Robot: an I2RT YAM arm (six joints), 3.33 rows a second.
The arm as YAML. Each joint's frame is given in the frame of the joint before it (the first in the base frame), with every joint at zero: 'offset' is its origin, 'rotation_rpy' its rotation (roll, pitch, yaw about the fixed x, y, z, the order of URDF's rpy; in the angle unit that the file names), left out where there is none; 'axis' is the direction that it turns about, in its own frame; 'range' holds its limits. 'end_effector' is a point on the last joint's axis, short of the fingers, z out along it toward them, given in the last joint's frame.
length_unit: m
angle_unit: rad
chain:
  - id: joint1
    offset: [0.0, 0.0, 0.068]
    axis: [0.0, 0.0, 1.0]
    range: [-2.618, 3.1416]
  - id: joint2
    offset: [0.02, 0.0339, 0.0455]
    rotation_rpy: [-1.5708, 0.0, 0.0]
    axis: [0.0, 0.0, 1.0]
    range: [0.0, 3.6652]
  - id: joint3
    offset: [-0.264, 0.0, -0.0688]
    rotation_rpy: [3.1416, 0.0, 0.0]
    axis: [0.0, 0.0, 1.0]
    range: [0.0, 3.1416]
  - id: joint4
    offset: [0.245, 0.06, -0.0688]
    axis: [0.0, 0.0, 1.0]
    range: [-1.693, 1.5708]
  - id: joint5
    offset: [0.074, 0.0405, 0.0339]
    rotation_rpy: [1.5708, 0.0, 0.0]
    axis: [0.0, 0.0, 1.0]
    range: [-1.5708, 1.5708]
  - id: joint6
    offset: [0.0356, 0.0, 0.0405]
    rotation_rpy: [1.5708, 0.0, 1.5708]
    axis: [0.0, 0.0, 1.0]
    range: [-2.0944, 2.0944]
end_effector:
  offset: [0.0, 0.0, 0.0]
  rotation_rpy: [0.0, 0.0, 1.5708]
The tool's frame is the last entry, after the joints.
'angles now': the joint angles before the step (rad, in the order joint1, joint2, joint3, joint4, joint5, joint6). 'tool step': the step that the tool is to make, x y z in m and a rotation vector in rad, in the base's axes. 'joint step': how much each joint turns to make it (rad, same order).
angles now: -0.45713, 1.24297, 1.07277, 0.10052, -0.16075, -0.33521
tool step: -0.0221, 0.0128, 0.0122, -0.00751, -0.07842, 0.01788
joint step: 0.00457, -0.09921, -0.04623, 0.02539, -0.01415, 0.02767
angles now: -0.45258, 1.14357, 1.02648, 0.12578, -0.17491, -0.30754
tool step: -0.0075, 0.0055, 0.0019, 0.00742, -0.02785, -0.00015
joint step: 0.00747, -0.03635, -0.02316, 0.01190, 0.00801, 0.01888
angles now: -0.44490, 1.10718, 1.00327, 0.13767, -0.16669, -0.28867
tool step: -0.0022, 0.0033, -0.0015, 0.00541, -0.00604, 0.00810
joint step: 0.00790, -0.01433, -0.01539, 0.00547, 0.00007, 0.00758
